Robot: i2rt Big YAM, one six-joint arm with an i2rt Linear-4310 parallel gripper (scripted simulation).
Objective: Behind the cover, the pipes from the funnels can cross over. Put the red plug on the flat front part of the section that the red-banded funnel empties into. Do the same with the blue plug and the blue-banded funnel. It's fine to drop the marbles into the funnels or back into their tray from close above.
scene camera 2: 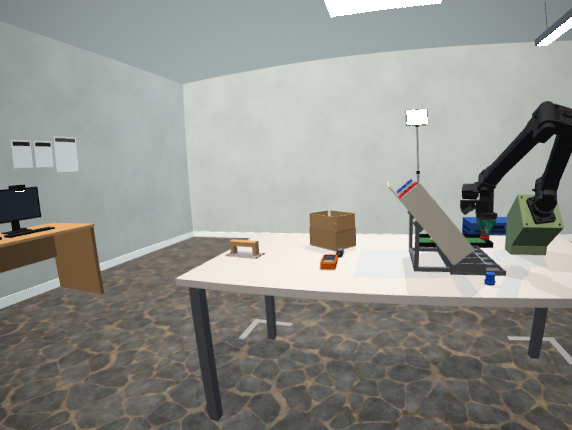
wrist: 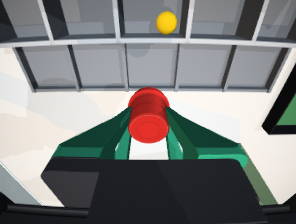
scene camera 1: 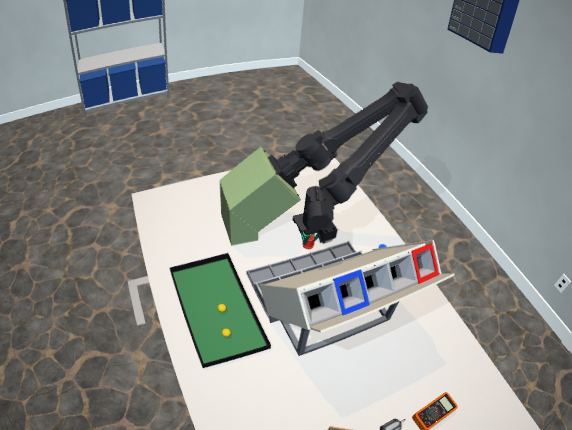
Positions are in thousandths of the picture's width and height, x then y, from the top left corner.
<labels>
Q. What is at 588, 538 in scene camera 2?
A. A cardboard box.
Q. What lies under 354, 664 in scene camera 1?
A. A green tray.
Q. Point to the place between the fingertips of my gripper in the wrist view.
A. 502, 502
</labels>
